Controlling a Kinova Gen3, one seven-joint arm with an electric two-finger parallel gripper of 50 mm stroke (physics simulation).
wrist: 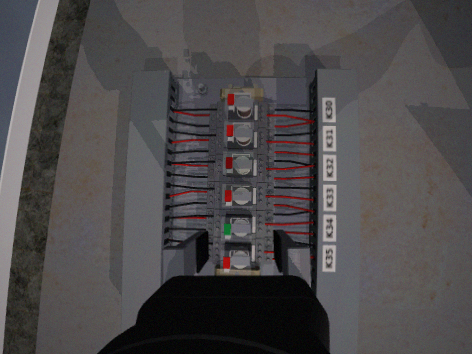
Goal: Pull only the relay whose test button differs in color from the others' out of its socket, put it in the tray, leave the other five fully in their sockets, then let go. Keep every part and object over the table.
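Places are measured from the arm's base along level axes (x ahead, y right, z down), in metres.
Pixels of known places: gripper, fingertip midpoint: (240,244).
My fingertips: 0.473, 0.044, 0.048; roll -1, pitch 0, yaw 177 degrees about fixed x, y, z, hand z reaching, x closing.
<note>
Ahead of a thing's pixels: the offset from my fingertips to its top centre, as dx, dy, dz.
The relay with the green test button {+0.006, +0.007, +0.027} (241,228) sits in its socket in the row, beside the label K34. Five relays with red buttons sit in the same row: K30 {+0.007, +0.126, +0.027} (243,106), K31 {+0.006, +0.096, +0.027} (243,134), K32 {+0.006, +0.067, +0.027} (242,165), K33 {+0.006, +0.037, +0.027} (242,196) and K35 {+0.005, -0.023, +0.027} (240,259). My gripper (240,244) is open, with nothing between the fingers. Its fingertips stand to the left and right of the row, around the level of K34 and K35, and appear above the sockets; the exact height is hard to tell. The tray does not show in the wrist view.
A grey wire duct {+0.105, +0.020, +0.053} (145,165) runs along the left of the row, and another duct {-0.094, +0.023, +0.053} (338,295) with the labels along the right. Red and black wires link the sockets to both ducts. The dark table edge (37,200) is at the far left.
</note>
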